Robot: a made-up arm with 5 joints. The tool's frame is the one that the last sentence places.
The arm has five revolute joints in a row. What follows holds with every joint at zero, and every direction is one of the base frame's.
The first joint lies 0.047 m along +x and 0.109 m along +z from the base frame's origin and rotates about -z.
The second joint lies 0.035 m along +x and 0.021 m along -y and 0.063 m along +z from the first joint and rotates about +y.
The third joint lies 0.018 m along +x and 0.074 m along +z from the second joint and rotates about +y.
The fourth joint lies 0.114 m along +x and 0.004 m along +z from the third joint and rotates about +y.
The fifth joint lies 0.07 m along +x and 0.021 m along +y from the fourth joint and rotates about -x.
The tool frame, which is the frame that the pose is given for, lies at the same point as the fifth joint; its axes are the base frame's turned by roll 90, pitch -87.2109 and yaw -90 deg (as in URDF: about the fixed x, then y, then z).
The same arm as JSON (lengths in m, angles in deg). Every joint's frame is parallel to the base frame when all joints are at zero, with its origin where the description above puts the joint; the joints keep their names.
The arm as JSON. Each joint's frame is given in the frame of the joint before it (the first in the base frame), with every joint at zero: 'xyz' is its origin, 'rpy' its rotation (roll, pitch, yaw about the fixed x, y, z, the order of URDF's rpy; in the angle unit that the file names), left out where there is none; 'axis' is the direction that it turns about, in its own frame. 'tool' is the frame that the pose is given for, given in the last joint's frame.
{"units": {"length": "m", "angle": "deg"}, "joints": [{"name": "joint 1", "type": "revolute", "origin": {"xyz": [0.047, 0.0, 0.109]}, "axis": "-z"}, {"name": "joint 2", "type": "revolute", "origin": {"xyz": [0.035, -0.021, 0.063]}, "axis": "+y"}, {"name": "joint 3", "type": "revolute", "origin": {"xyz": [0.018, 0.0, 0.074]}, "axis": "+y"}, {"name": "joint 4", "type": "revolute", "origin": {"xyz": [0.114, 0.0, 0.004]}, "axis": "+y"}, {"name": "joint 5", "type": "revolute", "origin": {"xyz": [0.07, 0.021, 0.0]}, "axis": "-x"}], "tool": {"origin": {"xyz": [0.0, 0.0, 0.0], "rpy": [90.0, -87.21, -90.0]}}}
